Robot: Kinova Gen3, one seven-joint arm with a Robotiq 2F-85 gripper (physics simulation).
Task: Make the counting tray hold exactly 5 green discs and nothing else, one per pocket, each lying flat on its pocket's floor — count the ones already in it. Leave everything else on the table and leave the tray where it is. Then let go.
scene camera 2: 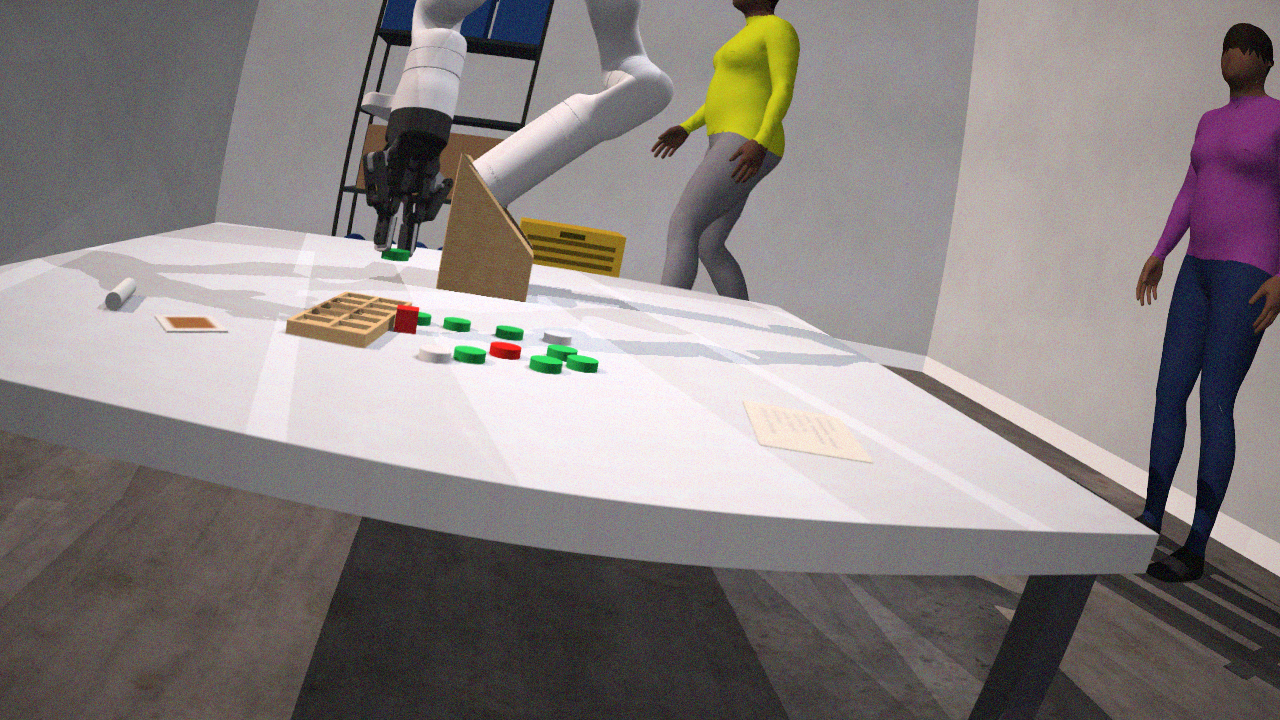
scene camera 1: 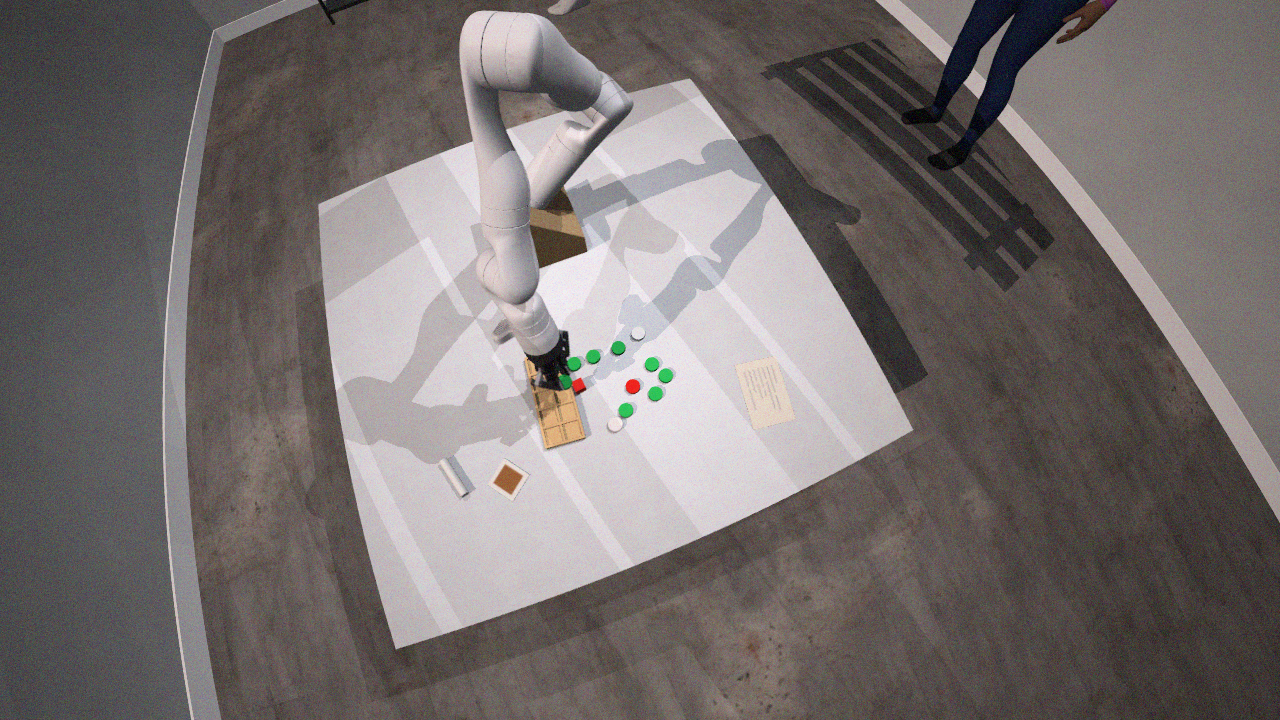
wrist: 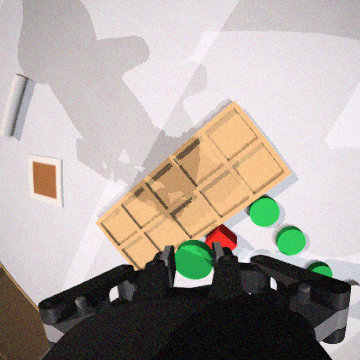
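Observation:
My gripper [scene camera 1: 554,385] [scene camera 2: 394,248] [wrist: 193,254] is shut on a green disc [scene camera 1: 565,382] [scene camera 2: 396,255] [wrist: 193,262] and holds it above the table, near the tray's long side in the wrist view. The wooden counting tray [scene camera 1: 564,442] [scene camera 2: 331,334] [wrist: 227,164] has two rows of pockets; those in the wrist view look empty, one corner partly hidden by a finger. Loose green discs [scene camera 1: 592,356] [scene camera 2: 456,324] [wrist: 264,211] lie on the table beside the tray, with more green discs [scene camera 1: 665,375] [scene camera 2: 581,364] farther out.
A red cube [scene camera 1: 579,385] [scene camera 2: 406,318] [wrist: 221,239] stands close beside the tray. A red disc [scene camera 1: 632,385] [scene camera 2: 504,350] and white discs [scene camera 1: 614,424] [scene camera 2: 435,353] lie among the green ones. A brown wedge [scene camera 1: 559,234] [scene camera 2: 483,241], cylinder [scene camera 1: 453,478] [wrist: 14,106], card [scene camera 1: 509,480] and paper [scene camera 1: 764,392] are around.

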